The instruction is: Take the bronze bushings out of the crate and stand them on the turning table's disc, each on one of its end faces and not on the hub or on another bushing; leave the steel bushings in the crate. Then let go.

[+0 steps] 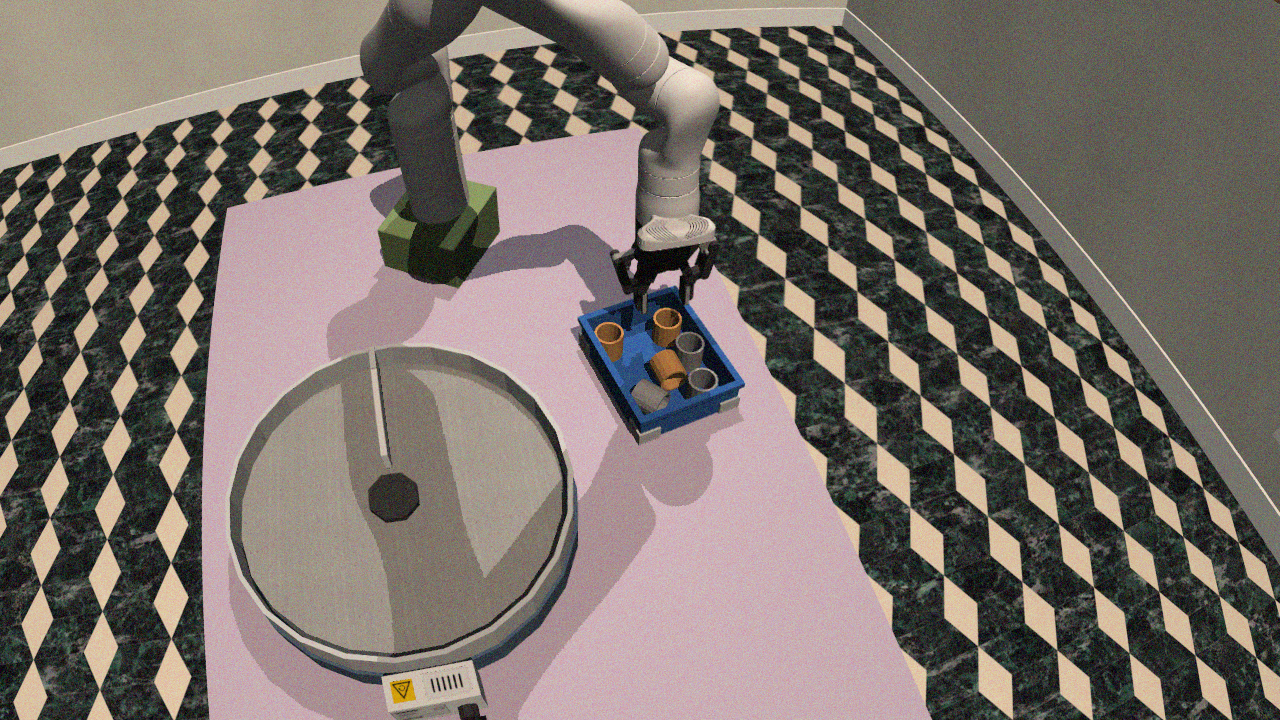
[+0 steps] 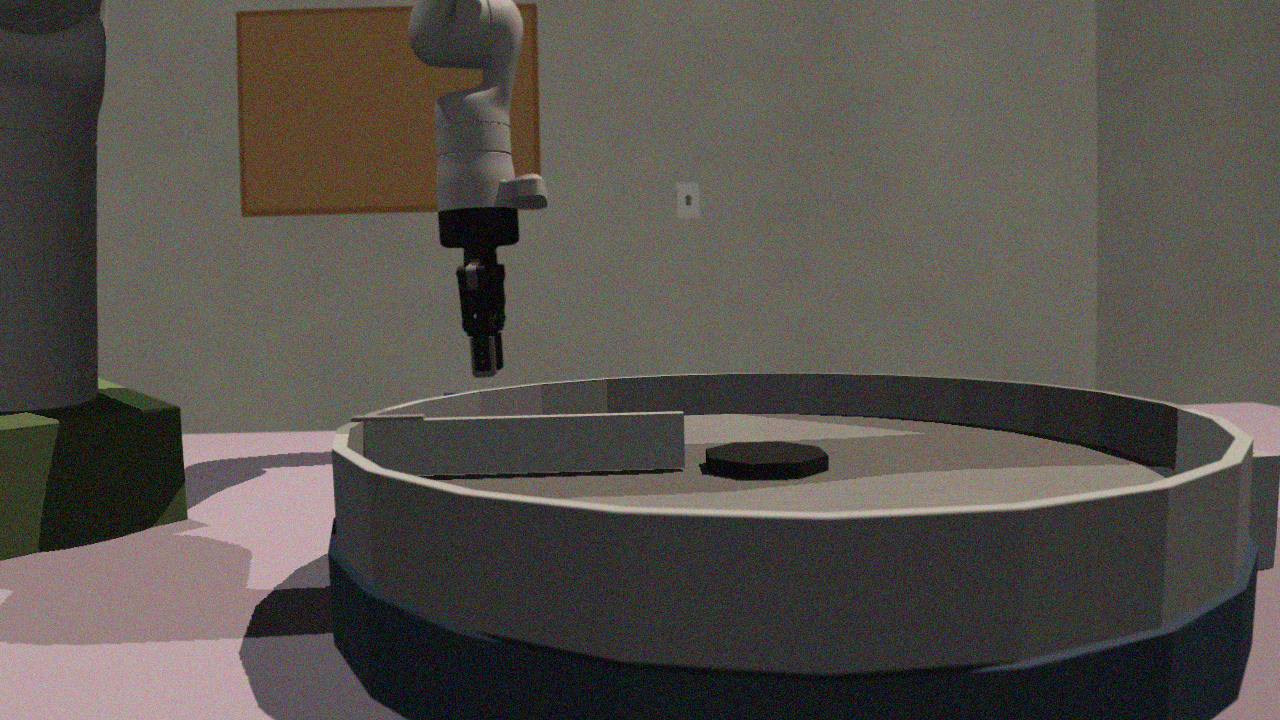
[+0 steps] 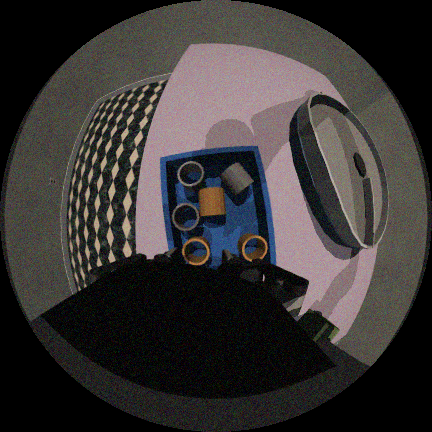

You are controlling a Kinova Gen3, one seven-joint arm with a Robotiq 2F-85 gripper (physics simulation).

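Seen in the pictures: gripper, fingertip midpoint: [image 1: 663,305] [image 2: 489,373] [image 3: 199,256]; arm's base, origin of the base link: [image 1: 440,201] [image 2: 22,397].
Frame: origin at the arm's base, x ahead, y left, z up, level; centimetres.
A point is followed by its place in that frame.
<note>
My gripper [image 1: 664,298] {x 23.5, y 30.5, z -1.4 cm} [image 2: 484,368] {x 23.5, y 30.5, z -1.4 cm} [image 3: 199,256] {x 23.5, y 30.5, z -1.4 cm} is open and empty, above the back of the blue crate [image 1: 687,414] {x 37.7, y 31.7, z -6.3 cm} [image 3: 165,200] {x 29.4, y 36.6, z -3.6 cm}, its fingers over either side of an upright bronze bushing [image 1: 666,338] {x 25.1, y 31.1, z -6.3 cm} [image 3: 197,239] {x 25.0, y 31.3, z -4.3 cm}. Another bronze bushing [image 1: 611,350] {x 26.9, y 23.4, z -5.7 cm} [image 3: 242,248] {x 24.8, y 25.0, z -4.3 cm} stands in the back corner nearer the turning table; a third [image 1: 664,367] {x 31.3, y 29.7, z -4.6 cm} [image 3: 212,201] {x 30.4, y 30.3, z -4.3 cm} lies on its side mid-crate. Two steel bushings [image 1: 689,347] {x 26.2, y 34.1, z -7.1 cm} [image 3: 173,217] {x 27.3, y 35.2, z -4.3 cm} stand along the far side; a steel one [image 1: 650,394] {x 35.5, y 27.2, z -4.4 cm} [image 3: 237,179] {x 34.2, y 27.4, z -4.4 cm} lies at the front. The disc [image 1: 304,537] {x 53.3, y -15.8, z -3.3 cm} [image 2: 877,465] {x 54.4, y -4.3, z -3.3 cm} bears no bushing.
The turning table has a raised rim [image 1: 236,501] {x 48.8, y -25.1, z -2.3 cm} [image 2: 760,573] {x 47.6, y -25.6, z -1.9 cm}, a dark hub [image 1: 393,497] {x 48.9, y -4.5, z -2.5 cm} [image 2: 766,458] {x 48.6, y -6.4, z -2.5 cm} [image 3: 359,164] {x 47.8, y -3.6, z -2.5 cm} and an upright fence [image 1: 380,411] {x 38.1, y -6.1, z -0.3 cm} [image 2: 537,443] {x 37.2, y -6.9, z -1.7 cm} from rim towards hub. A white box [image 1: 434,689] {x 72.0, y -0.4, z -2.8 cm} is at its front. The green arm base [image 1: 478,214] {x 3.4, y 6.0, z -0.4 cm} stands behind.
</note>
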